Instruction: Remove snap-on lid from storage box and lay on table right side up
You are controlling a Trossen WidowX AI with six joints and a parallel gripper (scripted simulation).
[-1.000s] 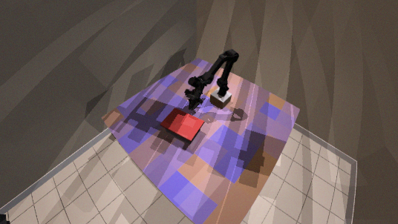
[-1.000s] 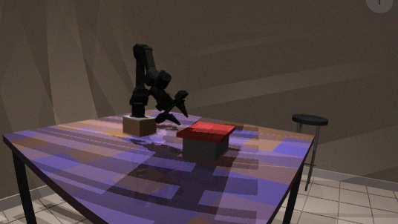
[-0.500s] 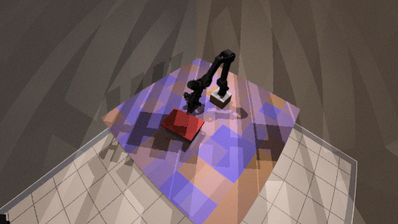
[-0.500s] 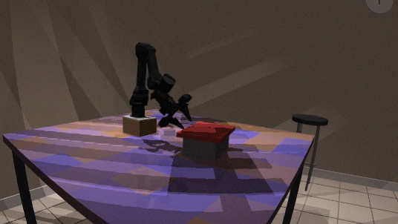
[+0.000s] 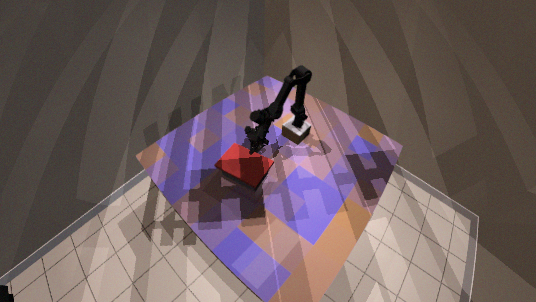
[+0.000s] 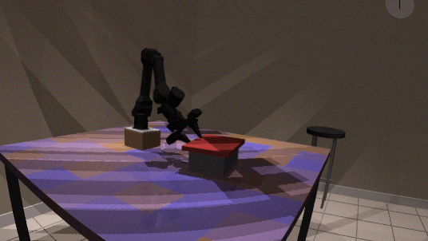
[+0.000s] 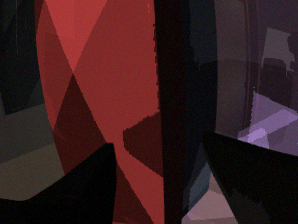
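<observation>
My gripper tip is 8 cm short of the red lid and 1 cm below it. The rest, counted from my gripper tip: dark grey storage box: 8 cm ahead, 4 cm below.
</observation>
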